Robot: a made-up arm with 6 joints.
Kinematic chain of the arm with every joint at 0, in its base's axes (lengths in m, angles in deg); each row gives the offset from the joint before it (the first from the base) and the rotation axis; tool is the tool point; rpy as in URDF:
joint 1: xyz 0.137 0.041 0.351 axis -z
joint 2: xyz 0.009 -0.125 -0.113 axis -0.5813 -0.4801 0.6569
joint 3: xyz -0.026 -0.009 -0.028 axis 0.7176 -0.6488 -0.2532
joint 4: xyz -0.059 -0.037 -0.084 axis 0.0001 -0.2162 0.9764
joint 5: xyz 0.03 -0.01 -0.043 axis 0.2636 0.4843 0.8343
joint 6: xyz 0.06 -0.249 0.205 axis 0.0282 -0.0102 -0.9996
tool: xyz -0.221 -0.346 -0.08 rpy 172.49 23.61 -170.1
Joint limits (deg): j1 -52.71..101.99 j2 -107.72..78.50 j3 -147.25..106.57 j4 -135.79..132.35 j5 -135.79..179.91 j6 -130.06..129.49
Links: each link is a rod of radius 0.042 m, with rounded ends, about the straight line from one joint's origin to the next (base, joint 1, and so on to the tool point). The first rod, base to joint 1, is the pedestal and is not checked.
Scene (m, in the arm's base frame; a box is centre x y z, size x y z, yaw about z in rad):
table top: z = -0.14
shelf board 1: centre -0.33 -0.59 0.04 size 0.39 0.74 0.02 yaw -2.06
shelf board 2: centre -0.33 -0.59 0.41 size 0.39 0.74 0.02 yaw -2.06
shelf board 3: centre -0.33 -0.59 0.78 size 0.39 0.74 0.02 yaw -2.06
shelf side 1: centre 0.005 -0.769 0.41 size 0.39 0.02 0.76 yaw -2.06
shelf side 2: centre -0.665 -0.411 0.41 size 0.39 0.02 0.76 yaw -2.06
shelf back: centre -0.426 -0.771 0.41 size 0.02 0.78 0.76 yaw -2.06
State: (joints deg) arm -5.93 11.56 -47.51 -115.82 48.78 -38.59
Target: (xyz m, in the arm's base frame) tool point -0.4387 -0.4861 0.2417
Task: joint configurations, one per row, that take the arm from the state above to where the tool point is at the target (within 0.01 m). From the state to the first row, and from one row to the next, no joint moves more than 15 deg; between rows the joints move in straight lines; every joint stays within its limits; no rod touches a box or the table.
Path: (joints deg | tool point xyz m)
1: -13.37 9.32 -49.52 -114.83 45.49 -25.55 | -0.3519 -0.5312 0.6144
2: -20.82 7.08 -51.52 -113.84 42.19 -12.50 | -0.3156 -0.4633 0.6361
3: -28.26 4.85 -53.53 -112.85 38.90 0.54 | -0.2785 -0.3904 0.6368
4: -35.70 2.61 -55.54 -111.87 35.61 13.58 | -0.2417 -0.3174 0.6156
5: -43.15 0.37 -57.55 -110.88 32.31 26.63 | -0.2044 -0.2495 0.5741
6: -43.90 7.40 -46.49 -119.18 28.87 26.76 | -0.2606 -0.2518 0.4440
7: -44.66 14.43 -35.44 -127.49 25.42 26.89 | -0.2820 -0.2294 0.3279
8: -45.41 21.47 -24.38 -135.79 21.97 27.03 | -0.2796 -0.1872 0.2417
9: -39.39 22.76 -24.72 -135.79 26.21 15.68 | -0.3347 -0.2615 0.2480
10: -33.38 24.05 -25.06 -135.79 30.45 4.33 | -0.3801 -0.3377 0.2498
11: -27.36 25.34 -25.39 -135.79 34.70 -7.02 | -0.4150 -0.4133 0.2474
12: -21.34 26.63 -25.73 -135.79 38.94 -18.37 | -0.4387 -0.4861 0.2417

